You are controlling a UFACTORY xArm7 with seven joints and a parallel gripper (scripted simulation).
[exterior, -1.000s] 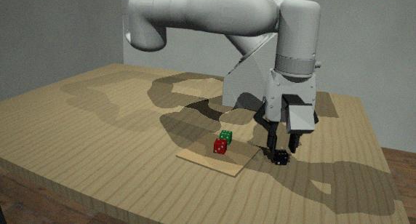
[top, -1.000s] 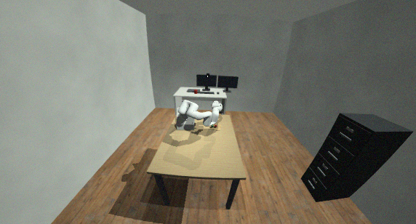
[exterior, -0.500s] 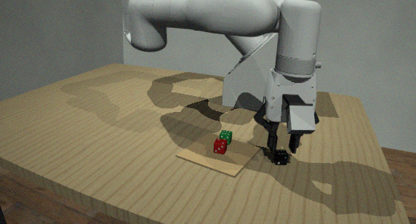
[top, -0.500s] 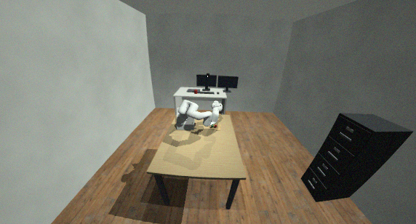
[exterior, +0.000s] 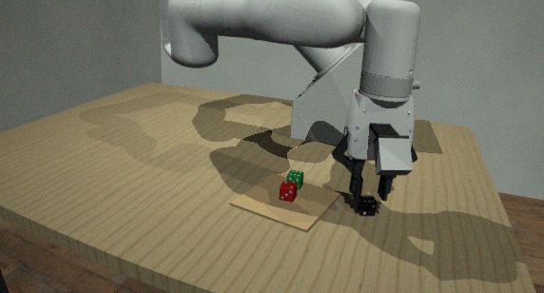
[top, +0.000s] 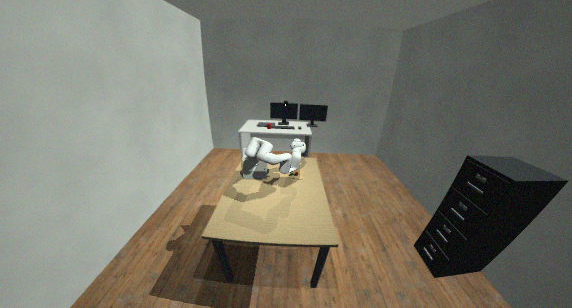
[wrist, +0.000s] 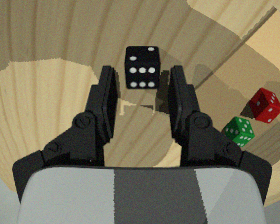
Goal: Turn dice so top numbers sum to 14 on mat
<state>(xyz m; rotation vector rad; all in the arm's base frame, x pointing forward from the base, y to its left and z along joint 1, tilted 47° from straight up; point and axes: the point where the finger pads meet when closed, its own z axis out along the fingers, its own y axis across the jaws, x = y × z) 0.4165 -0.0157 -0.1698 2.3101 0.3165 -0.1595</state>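
Right now my hand is 4 cm above the black die. Also, from my hand: red die: 13 cm to the right, 3 cm below; green die: 13 cm to the right, 5 cm behind, 3 cm below; tan mat: 13 cm to the right, 5 cm below.
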